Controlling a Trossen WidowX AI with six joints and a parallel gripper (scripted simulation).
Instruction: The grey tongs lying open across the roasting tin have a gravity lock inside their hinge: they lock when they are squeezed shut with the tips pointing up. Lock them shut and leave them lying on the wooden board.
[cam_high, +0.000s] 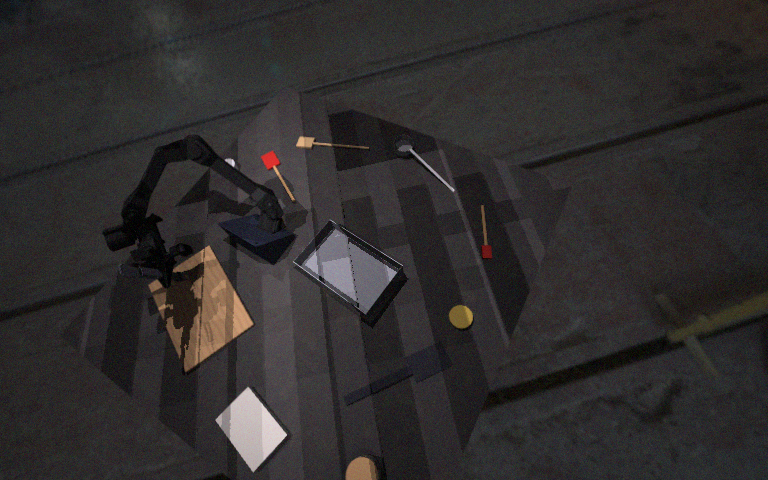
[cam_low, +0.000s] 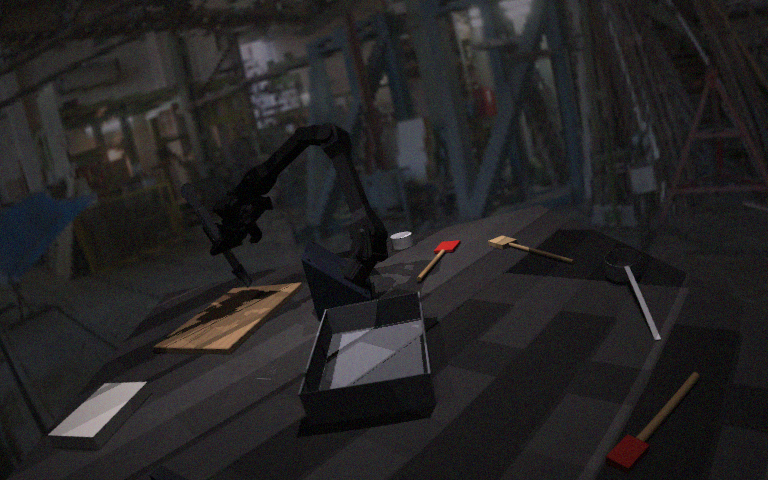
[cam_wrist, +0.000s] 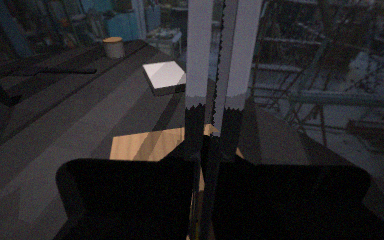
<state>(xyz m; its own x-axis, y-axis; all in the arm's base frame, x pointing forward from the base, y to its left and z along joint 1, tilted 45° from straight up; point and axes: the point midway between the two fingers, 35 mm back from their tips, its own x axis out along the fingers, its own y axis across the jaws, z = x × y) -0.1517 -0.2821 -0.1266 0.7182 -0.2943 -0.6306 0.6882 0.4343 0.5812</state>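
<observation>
My gripper tip is 170 mm above the wooden board. Round my gripper tip: dark spatula (710 mm ahead, 50 mm to the left, 170 mm below); then white slab (370 mm ahead, 240 mm to the right, 160 mm below); then roasting tin (420 mm ahead, 290 mm to the left, 150 mm below).
</observation>
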